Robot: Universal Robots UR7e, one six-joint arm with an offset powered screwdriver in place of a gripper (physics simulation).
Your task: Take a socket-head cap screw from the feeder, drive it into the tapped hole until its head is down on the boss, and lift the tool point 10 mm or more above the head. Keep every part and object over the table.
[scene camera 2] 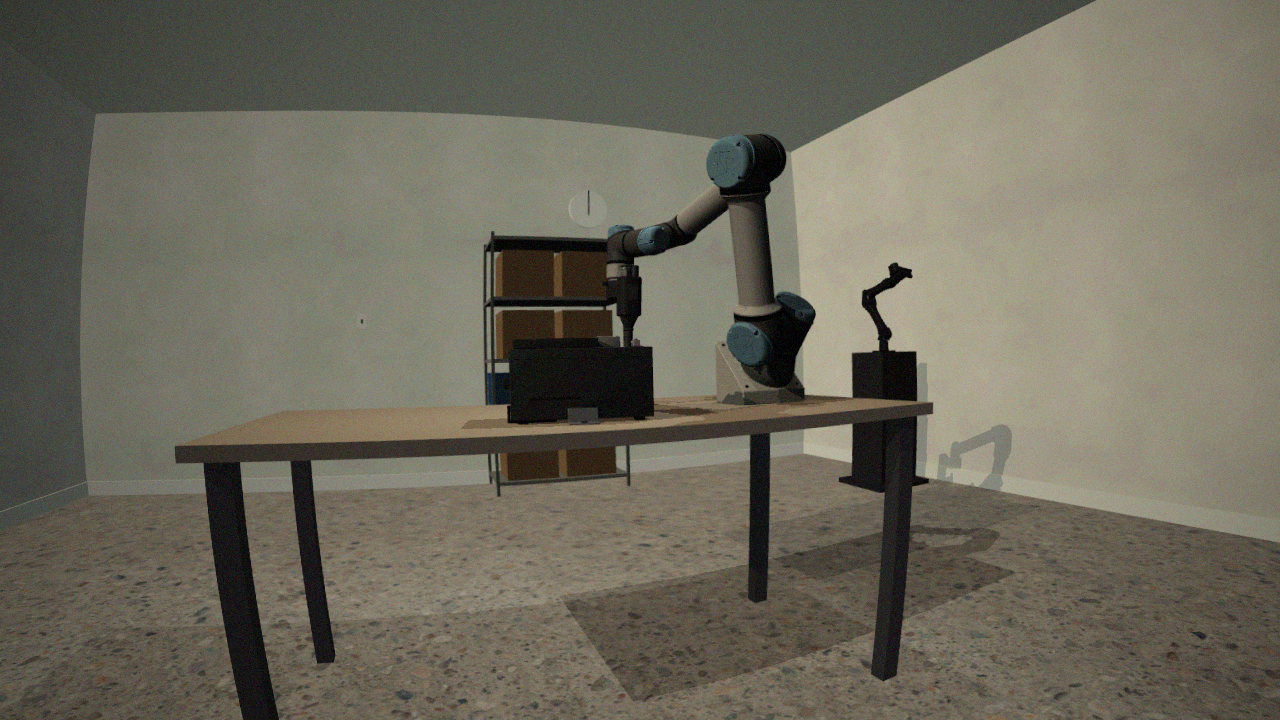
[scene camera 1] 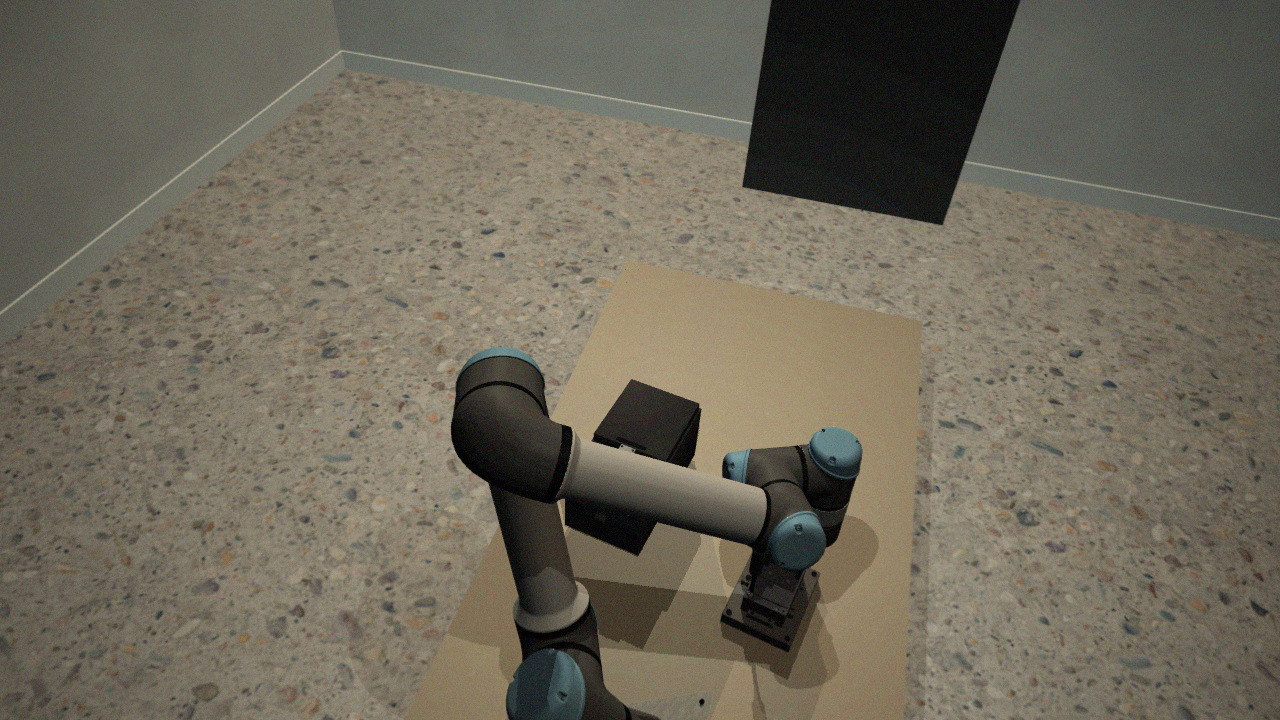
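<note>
The screw feeder, a black box, stands on the table; in scene camera 1 my forearm crosses over it. A dark fixture with a square base plate lies to its right and nearer the camera, partly under my wrist. My screwdriver points straight down; in scene camera 2 its lower end disappears behind the feeder's top edge. In scene camera 1 the wrist hides most of the tool, which is over or beside the fixture. The bit tip, any screw on it, the boss and the tapped hole cannot be made out.
The wooden table carries the arm's base. A small grey block sits at the feeder's foot. Beyond the table are a shelf rack with boxes and a black pedestal bearing a small arm.
</note>
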